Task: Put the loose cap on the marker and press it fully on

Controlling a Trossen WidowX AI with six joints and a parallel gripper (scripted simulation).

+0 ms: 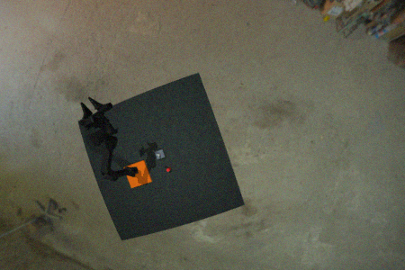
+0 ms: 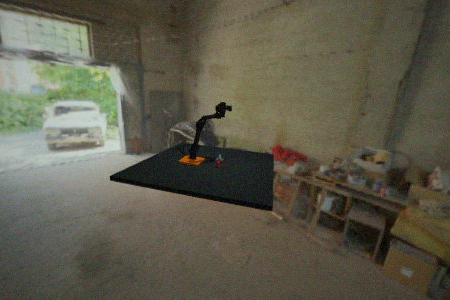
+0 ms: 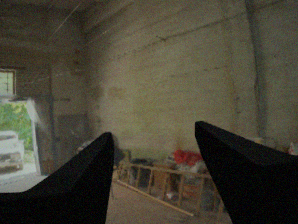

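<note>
Now: the red cap 20 cm ahead of my gripper tip, 52 cm to the right of it and 55 cm below it. The rest, counted from my gripper tip: marker 15 cm ahead, 38 cm to the right, 54 cm below.
</note>
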